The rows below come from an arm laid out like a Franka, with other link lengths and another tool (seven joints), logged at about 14 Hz.
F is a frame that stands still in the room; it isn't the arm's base.
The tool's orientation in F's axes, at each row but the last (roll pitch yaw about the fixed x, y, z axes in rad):
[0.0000, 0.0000, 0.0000]
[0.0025, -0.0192, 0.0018]
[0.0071, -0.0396, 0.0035]
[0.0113, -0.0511, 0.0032]
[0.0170, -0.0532, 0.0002]
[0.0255, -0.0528, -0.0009]
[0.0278, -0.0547, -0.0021]
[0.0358, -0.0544, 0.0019]
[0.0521, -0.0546, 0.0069]
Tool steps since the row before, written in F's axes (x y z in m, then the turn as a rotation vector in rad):
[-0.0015, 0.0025, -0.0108, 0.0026, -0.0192, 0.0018]
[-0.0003, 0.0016, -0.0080, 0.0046, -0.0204, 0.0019]
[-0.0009, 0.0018, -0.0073, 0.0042, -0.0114, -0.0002]
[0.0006, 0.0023, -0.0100, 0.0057, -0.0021, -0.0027]
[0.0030, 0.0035, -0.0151, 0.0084, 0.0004, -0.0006]
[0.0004, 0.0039, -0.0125, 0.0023, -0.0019, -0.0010]
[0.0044, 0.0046, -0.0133, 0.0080, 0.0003, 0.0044]
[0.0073, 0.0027, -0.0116, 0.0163, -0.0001, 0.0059]
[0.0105, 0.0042, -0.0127, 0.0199, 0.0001, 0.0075]
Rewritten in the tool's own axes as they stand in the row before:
[-0.0015, 0.0025, -0.0108, 0.0026, -0.0192, 0.0018]
[-0.0005, 0.0016, -0.0080, 0.0046, -0.0204, 0.0019]
[-0.0012, 0.0018, -0.0073, 0.0041, -0.0114, -0.0003]
[0.0001, 0.0022, -0.0100, 0.0055, -0.0022, -0.0030]
[0.0022, 0.0032, -0.0153, 0.0084, 0.0004, -0.0011]
[-0.0003, 0.0036, -0.0126, 0.0022, -0.0019, -0.0011]
[0.0037, 0.0042, -0.0136, 0.0082, 0.0004, 0.0039]
[0.0067, 0.0023, -0.0121, 0.0166, 0.0000, 0.0050]
[0.0098, 0.0034, -0.0135, 0.0203, 0.0003, 0.0064]

